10 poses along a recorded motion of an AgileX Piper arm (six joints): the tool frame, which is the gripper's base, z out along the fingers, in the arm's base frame.
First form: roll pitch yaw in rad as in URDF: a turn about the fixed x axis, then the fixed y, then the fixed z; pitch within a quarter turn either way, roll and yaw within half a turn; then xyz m.
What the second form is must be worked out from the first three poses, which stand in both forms.
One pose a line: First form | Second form
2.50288 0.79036 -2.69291 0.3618 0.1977 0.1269 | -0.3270 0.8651 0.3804 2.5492 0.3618 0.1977 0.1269
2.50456 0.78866 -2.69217 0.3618 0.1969 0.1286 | -0.3268 0.8655 0.3796 2.5505 0.3618 0.1969 0.1286
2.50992 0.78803 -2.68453 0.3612 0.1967 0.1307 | -0.3292 0.8652 0.3783 2.5522 0.3612 0.1967 0.1307
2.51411 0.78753 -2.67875 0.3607 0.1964 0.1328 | -0.3309 0.8649 0.3773 2.5535 0.3607 0.1964 0.1328
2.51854 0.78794 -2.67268 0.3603 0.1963 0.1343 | -0.3329 0.8646 0.3763 2.5539 0.3603 0.1963 0.1343
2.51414 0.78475 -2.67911 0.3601 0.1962 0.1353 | -0.3304 0.8653 0.3770 2.5559 0.3601 0.1962 0.1353
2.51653 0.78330 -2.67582 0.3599 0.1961 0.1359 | -0.3312 0.8653 0.3763 2.5577 0.3599 0.1961 0.1359
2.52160 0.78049 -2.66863 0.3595 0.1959 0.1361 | -0.3331 0.8652 0.3748 2.5613 0.3595 0.1959 0.1361
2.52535 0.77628 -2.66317 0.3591 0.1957 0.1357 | -0.3342 0.8653 0.3735 2.5660 0.3591 0.1957 0.1357
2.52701 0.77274 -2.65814 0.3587 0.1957 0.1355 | -0.3356 0.8650 0.3731 2.5705 0.3587 0.1957 0.1355
